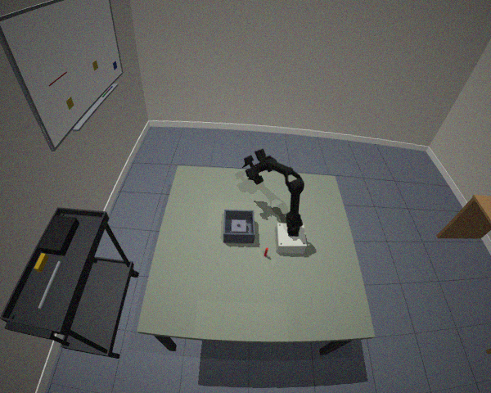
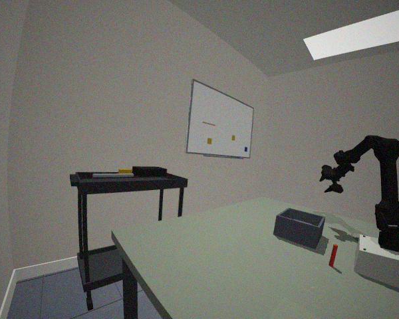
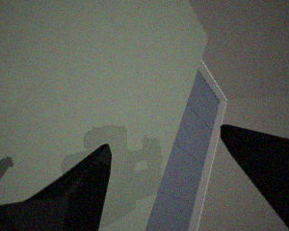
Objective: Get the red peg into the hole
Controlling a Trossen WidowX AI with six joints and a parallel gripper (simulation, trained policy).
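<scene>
The red peg is 48 cm to the left of my gripper tip, 18 cm below it and 15 cm behind it. The rest, counted from my gripper tip: grey plate (31 cm to the left, 17 cm below, 2 cm ahead); then dark box (31 cm to the left, 19 cm below, 2 cm ahead).
</scene>
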